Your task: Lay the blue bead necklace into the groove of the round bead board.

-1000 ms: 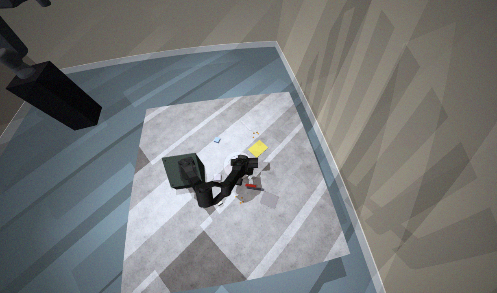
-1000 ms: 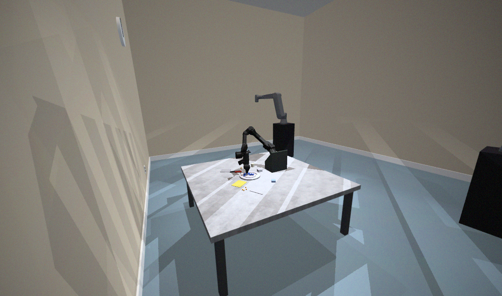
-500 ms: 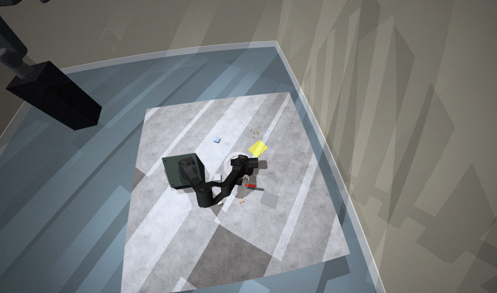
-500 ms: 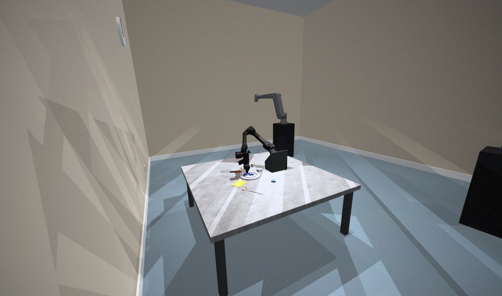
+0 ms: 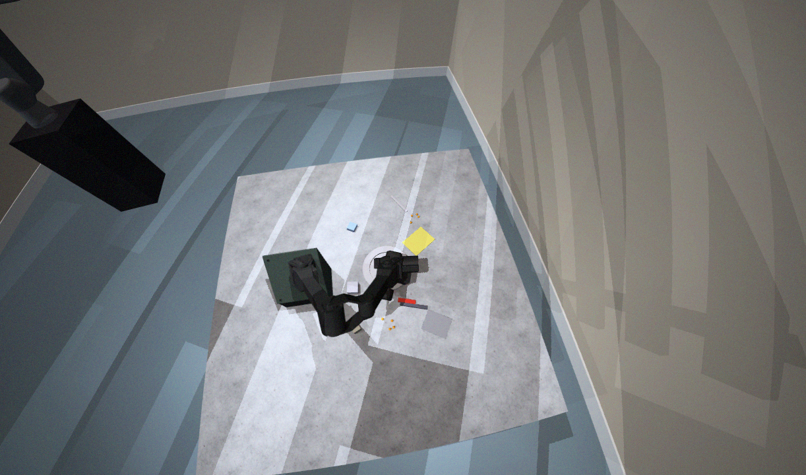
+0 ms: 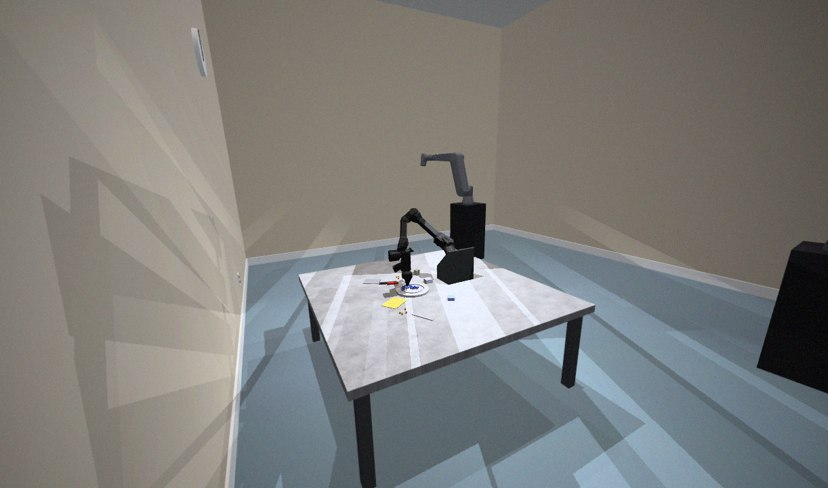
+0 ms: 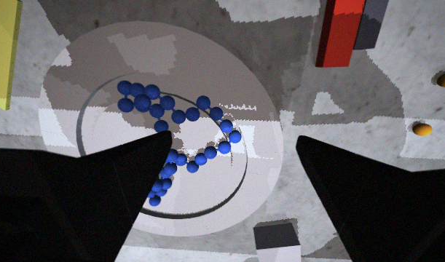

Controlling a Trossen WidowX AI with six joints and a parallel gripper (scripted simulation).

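Right now the round white bead board is 70 mm to the left of my gripper tip and 10 mm below it. Round my gripper tip: cream cube (170 mm behind, 140 mm to the right); then yellow sheet (170 mm ahead, 160 mm to the left, 20 mm below); then grey tool (60 mm ahead, 100 mm to the right, 20 mm below).
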